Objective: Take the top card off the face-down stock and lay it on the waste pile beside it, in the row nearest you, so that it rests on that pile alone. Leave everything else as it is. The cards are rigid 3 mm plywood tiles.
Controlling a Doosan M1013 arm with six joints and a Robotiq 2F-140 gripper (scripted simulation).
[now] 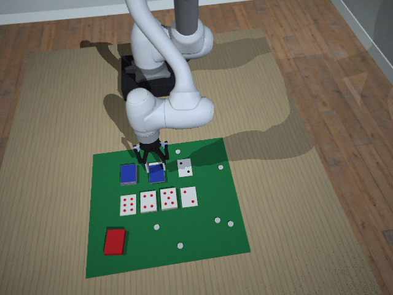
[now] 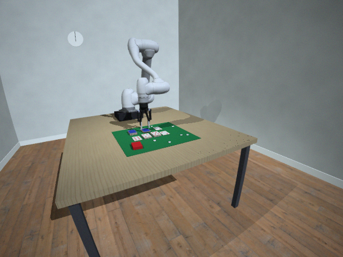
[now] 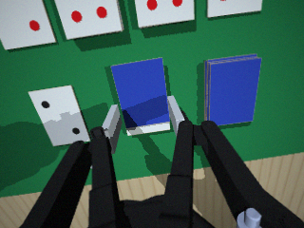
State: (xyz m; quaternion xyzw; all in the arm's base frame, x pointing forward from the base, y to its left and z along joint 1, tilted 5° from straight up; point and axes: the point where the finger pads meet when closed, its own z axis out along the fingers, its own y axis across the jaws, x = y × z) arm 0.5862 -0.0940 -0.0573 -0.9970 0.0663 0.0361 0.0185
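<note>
Right now the black-pip card is 120 mm to the left of my hand, 50 mm below it and 10 mm ahead of it. The rest, counted from my hand: red block 260 mm ahead, 210 mm to the right, 50 mm below.
</note>
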